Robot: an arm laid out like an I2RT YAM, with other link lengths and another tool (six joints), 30 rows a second.
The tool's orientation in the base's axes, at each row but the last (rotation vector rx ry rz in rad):
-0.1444, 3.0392, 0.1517
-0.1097, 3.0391, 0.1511
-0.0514, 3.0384, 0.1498
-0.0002, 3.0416, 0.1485
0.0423, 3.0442, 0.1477
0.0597, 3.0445, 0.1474
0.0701, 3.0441, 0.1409
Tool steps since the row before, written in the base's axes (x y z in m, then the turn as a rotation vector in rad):
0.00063, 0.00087, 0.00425, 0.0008, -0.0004, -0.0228
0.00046, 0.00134, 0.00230, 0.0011, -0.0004, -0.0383
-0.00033, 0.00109, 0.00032, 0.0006, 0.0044, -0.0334
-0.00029, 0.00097, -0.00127, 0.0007, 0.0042, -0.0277
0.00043, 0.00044, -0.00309, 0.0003, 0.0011, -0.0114
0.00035, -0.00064, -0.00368, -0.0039, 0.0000, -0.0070
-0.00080, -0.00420, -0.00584, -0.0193, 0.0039, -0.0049
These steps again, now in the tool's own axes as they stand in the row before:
-0.00113, 0.00120, -0.00406, 0.0015, -0.0026, 0.0226
-0.00078, 0.00151, -0.00210, 0.0028, -0.0041, 0.0380
0.00026, 0.00113, -0.00024, 0.0026, 0.0011, 0.0336
0.00042, 0.00084, 0.00132, 0.0020, 0.0015, 0.0279
-0.00013, 0.00015, 0.00314, 0.0008, 0.0000, 0.0114
-0.00004, -0.00099, 0.00362, 0.0045, -0.0008, 0.0066
0.00112, -0.00476, 0.00534, 0.0198, 0.0026, 0.0034

